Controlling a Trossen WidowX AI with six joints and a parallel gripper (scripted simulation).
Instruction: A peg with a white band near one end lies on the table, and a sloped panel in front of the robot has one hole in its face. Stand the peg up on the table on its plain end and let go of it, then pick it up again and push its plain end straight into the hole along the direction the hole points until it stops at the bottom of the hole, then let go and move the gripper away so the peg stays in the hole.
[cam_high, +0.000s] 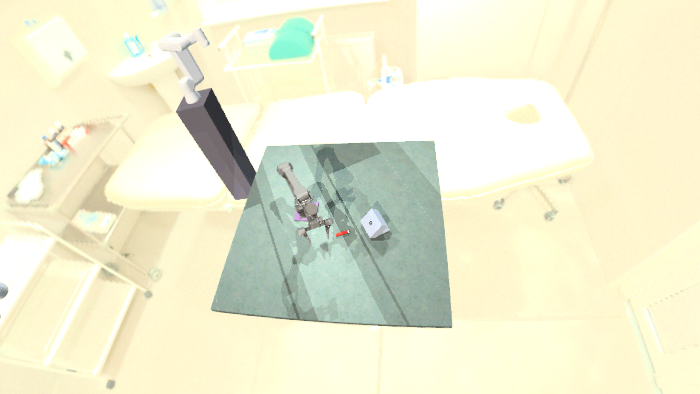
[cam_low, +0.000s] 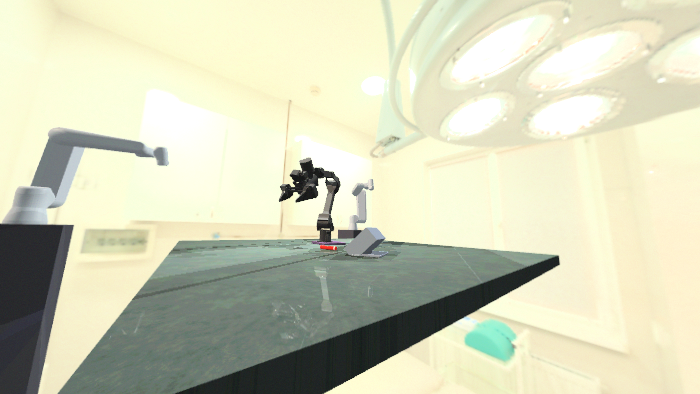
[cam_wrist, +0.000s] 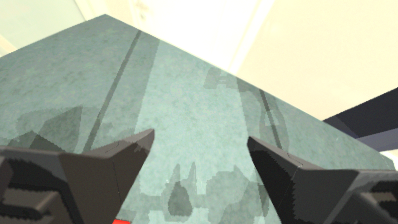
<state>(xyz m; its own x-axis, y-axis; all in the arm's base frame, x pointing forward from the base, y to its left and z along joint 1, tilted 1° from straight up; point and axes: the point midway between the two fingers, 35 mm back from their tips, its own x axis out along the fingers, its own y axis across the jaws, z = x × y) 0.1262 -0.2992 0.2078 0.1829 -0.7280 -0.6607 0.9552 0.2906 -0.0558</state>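
My gripper tip is 11 cm short of the red peg, 15 cm to the right of it and 19 cm above it. Round my gripper tip: sloped panel (28 cm ahead, 17 cm to the left, 16 cm below).
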